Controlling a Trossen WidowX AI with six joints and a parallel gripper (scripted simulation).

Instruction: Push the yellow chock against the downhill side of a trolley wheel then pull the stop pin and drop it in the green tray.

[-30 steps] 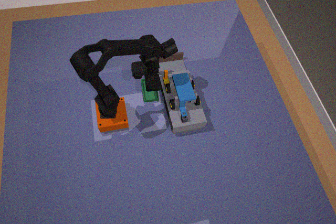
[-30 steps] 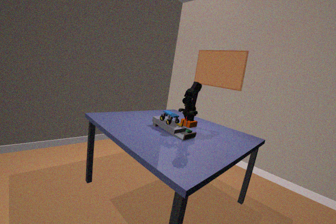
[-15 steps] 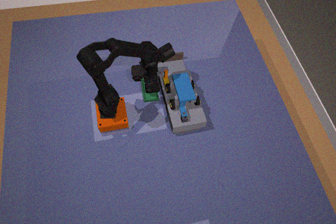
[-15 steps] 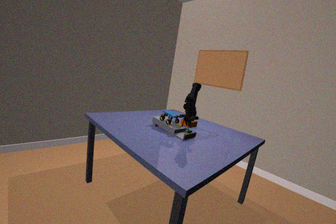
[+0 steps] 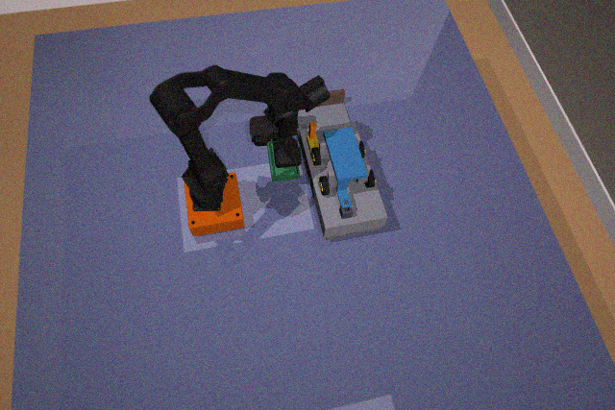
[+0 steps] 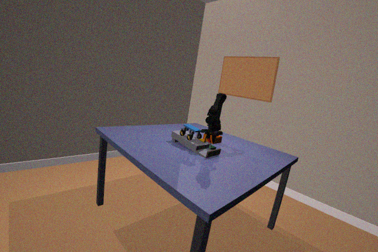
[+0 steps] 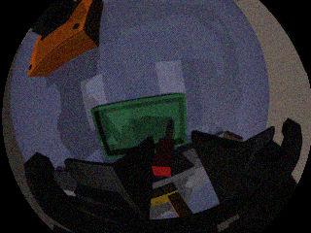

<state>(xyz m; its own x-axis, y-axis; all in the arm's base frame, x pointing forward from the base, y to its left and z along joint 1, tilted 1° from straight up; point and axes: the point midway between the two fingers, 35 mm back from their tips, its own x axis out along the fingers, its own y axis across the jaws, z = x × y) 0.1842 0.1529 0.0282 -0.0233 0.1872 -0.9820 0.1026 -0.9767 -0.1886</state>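
Now: the green tray 3 cm to the right of my gripper tip and 6 cm below it. The rest, counted from my gripper tip: brown bar 10 cm ahead, 15 cm to the left, 2 cm below; blue trolley 14 cm ahead, 10 cm to the right, 6 cm above; red-headed stop pin 1 cm ahead, 1 cm below.
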